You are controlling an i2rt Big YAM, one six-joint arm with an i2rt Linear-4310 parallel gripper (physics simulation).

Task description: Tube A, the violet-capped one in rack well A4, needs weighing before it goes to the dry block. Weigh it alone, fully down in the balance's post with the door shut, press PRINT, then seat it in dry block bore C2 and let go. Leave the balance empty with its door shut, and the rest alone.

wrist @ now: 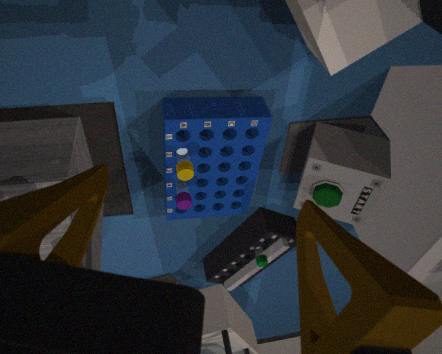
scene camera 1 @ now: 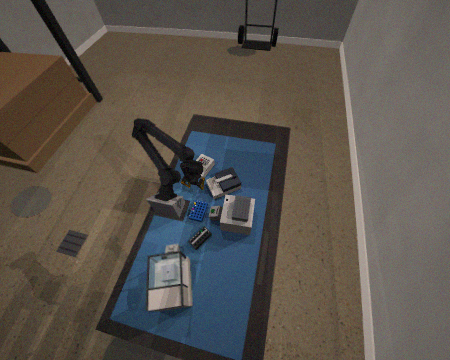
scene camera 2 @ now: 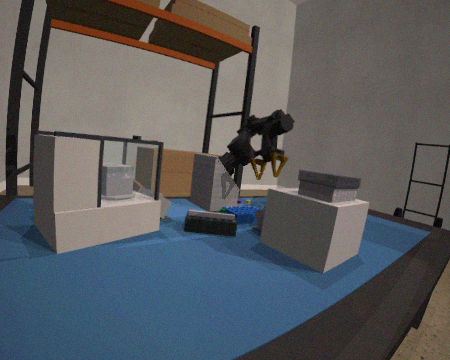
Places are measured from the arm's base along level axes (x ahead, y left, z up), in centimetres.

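Pixels of known places: gripper, between the fingertips: [wrist: 206, 192] [scene camera 1: 196, 188] [scene camera 2: 266, 178]; arm's base, origin of its link: [scene camera 1: 166, 197] [scene camera 2: 218, 172].
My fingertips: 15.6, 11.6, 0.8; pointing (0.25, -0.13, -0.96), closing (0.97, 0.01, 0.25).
Observation:
For each thing: its middle in the pictures, then the offset to it from my fingertips, as dx, dy, dz. "pt": a spot on its surface instead.
- violet-capped tube, middle of its body: [wrist: 181, 185] [scene camera 2: 238, 207] +1.1, -10.7, -10.1
- blue rack, middle of its body: [wrist: 210, 163] [scene camera 2: 245, 214] [scene camera 1: 198, 210] +3.8, -9.5, -11.7
- yellow cap, middle of its body: [wrist: 185, 170] +0.7, -6.9, -8.2
- balance, middle of its body: [scene camera 2: 114, 180] [scene camera 1: 169, 272] +6.7, -49.6, -2.1
- black strip rack, middle of its body: [wrist: 250, 254] [scene camera 2: 210, 221] [scene camera 1: 200, 237] +12.0, -25.4, -10.8
- green-capped tube, middle of its body: [wrist: 257, 247] +11.8, -22.2, -9.9
- START box, middle of its body: [scene camera 2: 302, 207] [scene camera 1: 230, 211] +24.9, -6.5, -3.7
- large white unit, a spot on its surface: [scene camera 2: 305, 230] pt +33.6, -14.2, -6.2
- white-and-dark device, middle of its body: [scene camera 1: 223, 182] +12.3, +14.1, -8.1
- keypad unit, middle of its body: [scene camera 1: 202, 166] -7.3, +23.0, -9.7
The violet-capped tube [wrist: 183, 200] [scene camera 2: 239, 202] stands in column A of the blue rack [scene camera 1: 198, 211] [scene camera 2: 241, 215] [wrist: 217, 107], its clear body partly behind the yellow cap [wrist: 185, 170] in the wrist view. My gripper [scene camera 1: 194, 187] [scene camera 2: 267, 177] [wrist: 206, 192] is open and empty, well above the table, with the rack showing between its fingers in the wrist view. The balance [scene camera 1: 160, 298] [scene camera 2: 105, 225] has a glass chamber with a pale block inside; I cannot tell whether its door is shut. Dry block bore C2 cannot be made out.
A black strip rack [scene camera 1: 200, 238] [scene camera 2: 210, 223] with a green-capped tube [wrist: 261, 260] lies between rack and balance. A START box [scene camera 1: 214, 212] [wrist: 350, 150] adjoins a large white unit [scene camera 1: 237, 227] [scene camera 2: 305, 230]. A white-and-dark device [scene camera 1: 224, 182] and a keypad unit [scene camera 1: 205, 162] stand beyond.

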